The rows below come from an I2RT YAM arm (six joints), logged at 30 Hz.
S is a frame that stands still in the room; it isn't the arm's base.
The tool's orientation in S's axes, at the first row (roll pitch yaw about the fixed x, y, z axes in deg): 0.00 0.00 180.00
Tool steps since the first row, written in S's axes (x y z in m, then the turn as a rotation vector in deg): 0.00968 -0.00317 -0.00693 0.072 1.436 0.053; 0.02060 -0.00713 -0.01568 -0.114 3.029 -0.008; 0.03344 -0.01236 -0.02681 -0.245 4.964 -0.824; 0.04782 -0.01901 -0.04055 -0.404 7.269 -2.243
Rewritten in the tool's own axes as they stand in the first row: -0.00968 0.00317 -0.00693 -0.072 -1.436 0.053; -0.02060 0.00713 -0.01568 0.114 -3.029 -0.008; -0.03344 0.01236 -0.02681 0.245 -4.964 -0.824; -0.04782 0.01901 -0.04055 0.404 -7.269 -2.243
